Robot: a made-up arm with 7 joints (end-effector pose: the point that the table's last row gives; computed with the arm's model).
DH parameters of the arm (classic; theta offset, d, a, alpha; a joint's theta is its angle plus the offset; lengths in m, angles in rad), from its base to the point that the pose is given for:
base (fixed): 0 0 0 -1.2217
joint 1: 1.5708 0 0 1.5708
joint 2: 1.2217 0 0 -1.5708
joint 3: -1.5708 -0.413 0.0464 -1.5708
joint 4: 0 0 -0.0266 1.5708
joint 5: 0 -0.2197 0 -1.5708
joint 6: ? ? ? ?
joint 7: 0 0 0 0
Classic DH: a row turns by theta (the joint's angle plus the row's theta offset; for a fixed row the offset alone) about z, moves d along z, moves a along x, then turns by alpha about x.
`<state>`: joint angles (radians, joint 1 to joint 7).
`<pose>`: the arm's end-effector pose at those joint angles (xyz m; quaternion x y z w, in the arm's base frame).
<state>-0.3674 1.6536 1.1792 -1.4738 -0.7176 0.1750 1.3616</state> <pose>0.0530 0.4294 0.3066 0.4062 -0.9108 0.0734 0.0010</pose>
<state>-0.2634 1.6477 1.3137 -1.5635 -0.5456 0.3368 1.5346</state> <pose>0.0317 0.4156 0.3027 -0.2482 0.9595 -0.1255 0.0447</pose>
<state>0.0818 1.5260 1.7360 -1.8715 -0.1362 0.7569 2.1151</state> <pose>-0.0353 0.3835 0.2466 0.1958 0.9454 -0.2172 0.1437</pose>
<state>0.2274 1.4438 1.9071 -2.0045 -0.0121 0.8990 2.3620</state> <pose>-0.0696 0.3667 0.2135 0.3272 0.8983 -0.2307 0.1809</pose>
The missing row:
joint 6: 0 0 0 1.5708
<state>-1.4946 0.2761 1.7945 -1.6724 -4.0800 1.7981 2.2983</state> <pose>0.4293 0.2476 -0.0081 -0.8976 0.3034 -0.1857 0.2602</pose>
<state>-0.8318 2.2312 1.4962 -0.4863 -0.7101 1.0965 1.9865</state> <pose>-0.2221 0.4447 0.3907 0.1312 0.6120 -0.6610 0.4140</pose>
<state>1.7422 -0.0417 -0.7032 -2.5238 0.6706 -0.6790 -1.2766</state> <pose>-0.2051 -0.1594 -0.1812 0.3738 -0.5174 0.1295 0.7588</pose>
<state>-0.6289 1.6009 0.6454 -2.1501 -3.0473 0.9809 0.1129</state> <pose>0.1340 0.2737 0.2574 -0.6342 -0.2711 -0.4439 0.5720</pose>
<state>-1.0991 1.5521 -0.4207 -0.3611 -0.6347 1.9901 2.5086</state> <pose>0.2759 0.5503 0.1587 -0.5015 0.4803 -0.6134 0.3761</pose>
